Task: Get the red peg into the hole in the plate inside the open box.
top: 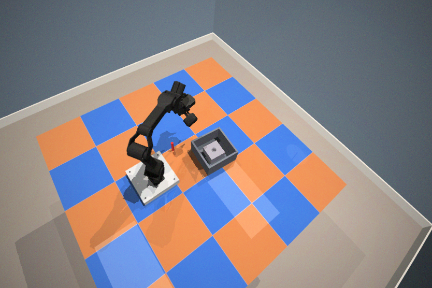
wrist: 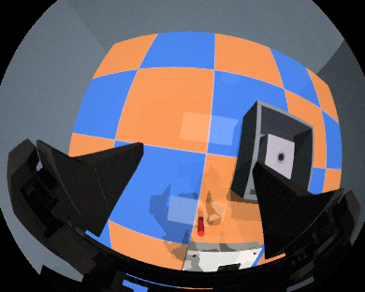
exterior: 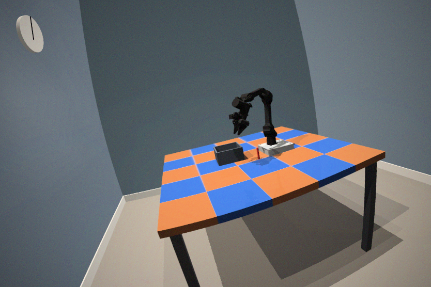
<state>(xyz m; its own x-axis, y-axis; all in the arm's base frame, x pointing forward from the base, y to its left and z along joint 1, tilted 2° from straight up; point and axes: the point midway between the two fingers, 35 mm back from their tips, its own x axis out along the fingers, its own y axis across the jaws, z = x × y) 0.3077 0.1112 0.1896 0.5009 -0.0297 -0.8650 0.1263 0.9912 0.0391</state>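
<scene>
My gripper tip is now 14 cm past the red peg, 1 cm to the left of it and 17 cm above it. Also, from my gripper tip: grey box 1 cm ahead, 19 cm to the right, 19 cm below.
</scene>
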